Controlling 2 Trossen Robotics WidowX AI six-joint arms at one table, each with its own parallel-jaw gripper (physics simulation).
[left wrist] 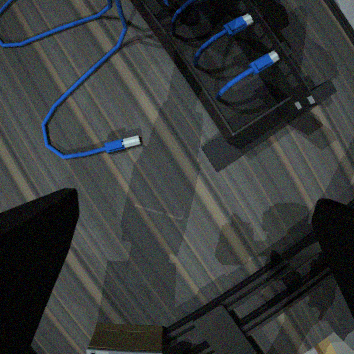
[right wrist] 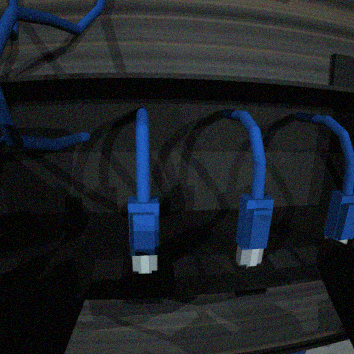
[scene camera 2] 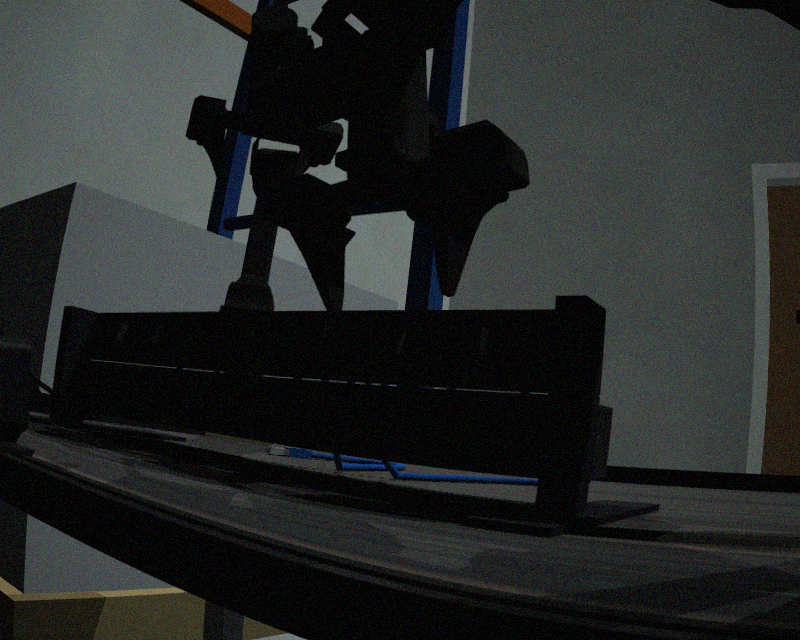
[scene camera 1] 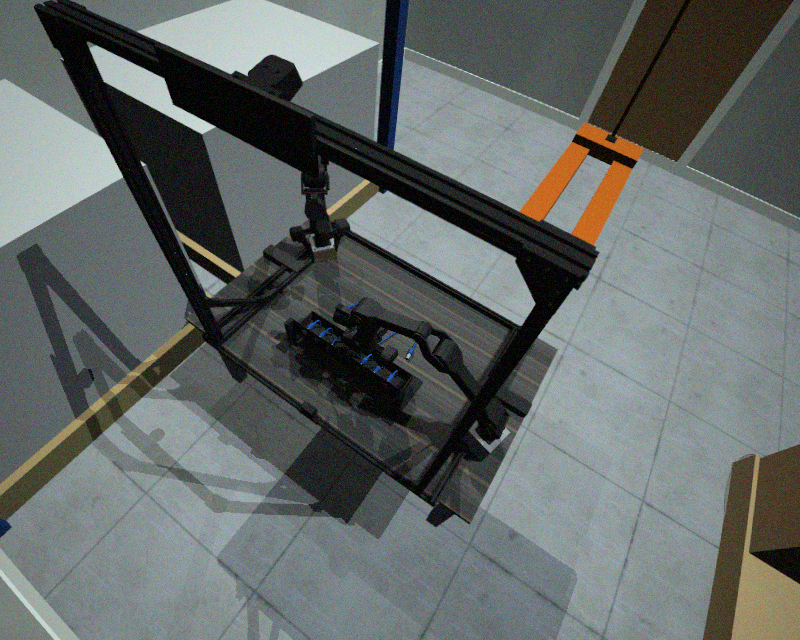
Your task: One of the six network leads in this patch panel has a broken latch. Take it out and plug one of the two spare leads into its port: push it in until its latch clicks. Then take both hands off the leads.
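Places are measured from the left arm's base along level axes (x ahead, y left, z up), in centimetres.
Pixels of known places: left gripper, fingertip midpoint: (left wrist: 200,206) (scene camera 2: 255,182) (scene camera 1: 323,253); right gripper, fingertip midpoint: (right wrist: 209,250) (scene camera 2: 388,305) (scene camera 1: 370,360); right arm's base, link origin: (scene camera 1: 488,430).
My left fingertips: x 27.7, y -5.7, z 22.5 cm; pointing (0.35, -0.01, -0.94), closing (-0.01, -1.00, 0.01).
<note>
Ahead of a thing's pixels: the offset from my left fingertips to its top centre. "spot": to the spot under its first point. Level surfaces: height alone.
The black patch panel {dz -18.5, dx +27.3, dy +0.3 cm} (scene camera 1: 349,371) (scene camera 2: 398,356) (left wrist: 246,117) (right wrist: 175,89) lies in the middle of the wooden table with several blue leads plugged in. My right gripper (scene camera 1: 348,315) (scene camera 2: 393,269) (right wrist: 209,250) is open and empty, hovering just over the panel. Its wrist view shows three plugged leads: one {spot: dz -19.9, dx +32.2, dy +4.3 cm} (right wrist: 143,228) near the middle, one {spot: dz -19.9, dx +36.4, dy +7.0 cm} (right wrist: 253,228) to its right, one {spot: dz -20.3, dx +40.7, dy +10.0 cm} (right wrist: 340,218) at the edge. My left gripper (scene camera 1: 320,246) (left wrist: 200,206) is open and empty, high above the table's far corner. A spare lead's plug (left wrist: 123,142) (scene camera 1: 410,351) lies loose on the table beside the panel.
A black gantry frame (scene camera 1: 436,191) spans the table {dz -29.4 cm} (scene camera 1: 461,311). Loose blue cable (left wrist: 81,77) (scene camera 2: 436,476) loops across the boards behind the panel. Black base hardware (left wrist: 246,309) sits under my left gripper.
</note>
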